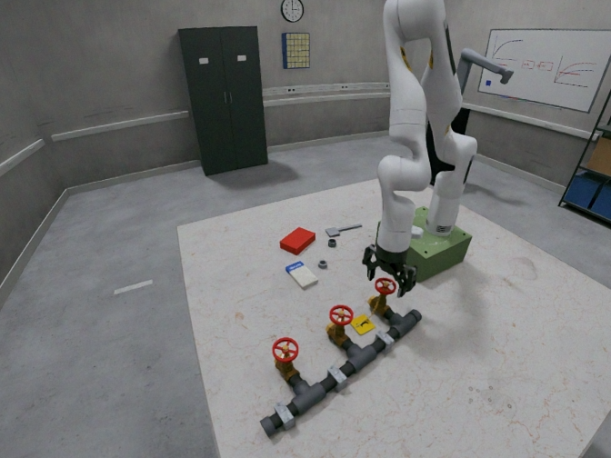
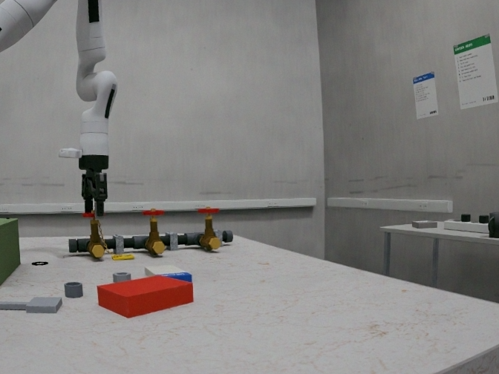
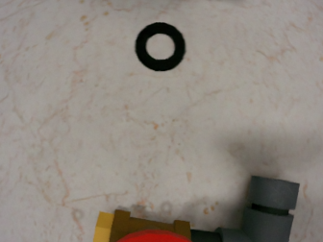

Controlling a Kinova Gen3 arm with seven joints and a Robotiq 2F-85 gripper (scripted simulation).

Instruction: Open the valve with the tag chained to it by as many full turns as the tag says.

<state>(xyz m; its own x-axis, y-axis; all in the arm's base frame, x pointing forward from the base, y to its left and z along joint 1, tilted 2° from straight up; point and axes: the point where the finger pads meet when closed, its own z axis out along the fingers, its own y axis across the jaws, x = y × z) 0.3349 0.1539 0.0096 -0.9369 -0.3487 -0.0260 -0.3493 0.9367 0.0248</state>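
My gripper is now 80 mm short of the yellow tag, 20 mm to the right of it and 110 mm above it. The rest, counted from my hand: red block (100 mm ahead, 410 mm to the right, 100 mm below); white-and-blue box (150 mm ahead, 230 mm to the right, 100 mm below); grey flat tool (90 mm behind, 420 mm to the right, 100 mm below).
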